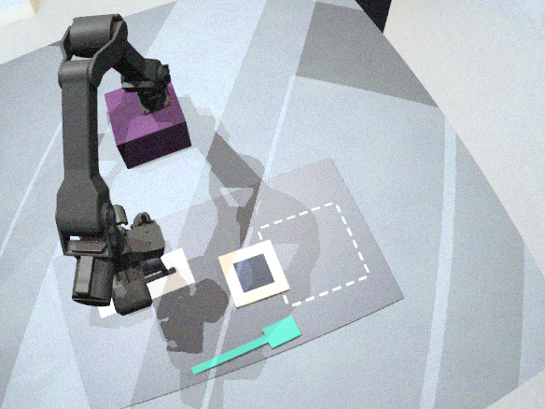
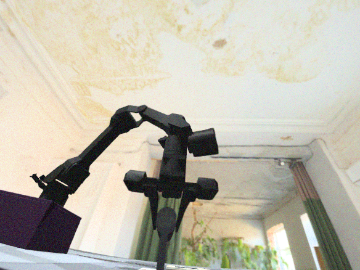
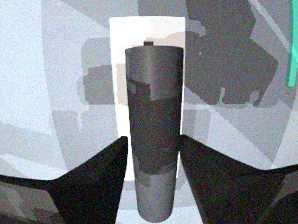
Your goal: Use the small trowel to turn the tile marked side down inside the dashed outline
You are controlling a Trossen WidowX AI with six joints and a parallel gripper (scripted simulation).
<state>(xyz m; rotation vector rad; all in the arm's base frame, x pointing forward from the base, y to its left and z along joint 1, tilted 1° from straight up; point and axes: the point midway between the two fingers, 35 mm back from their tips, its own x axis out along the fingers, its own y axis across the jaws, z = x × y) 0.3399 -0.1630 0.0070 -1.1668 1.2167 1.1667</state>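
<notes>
Right now the grey mat is 6 cm ahead of my gripper tip, 14 cm to the left of it and 8 cm below it. Also, from my gripper tip: tile 7 cm ahead, 21 cm to the left, 6 cm below; teal trowel 20 cm ahead, 15 cm to the left, 6 cm below.
</notes>
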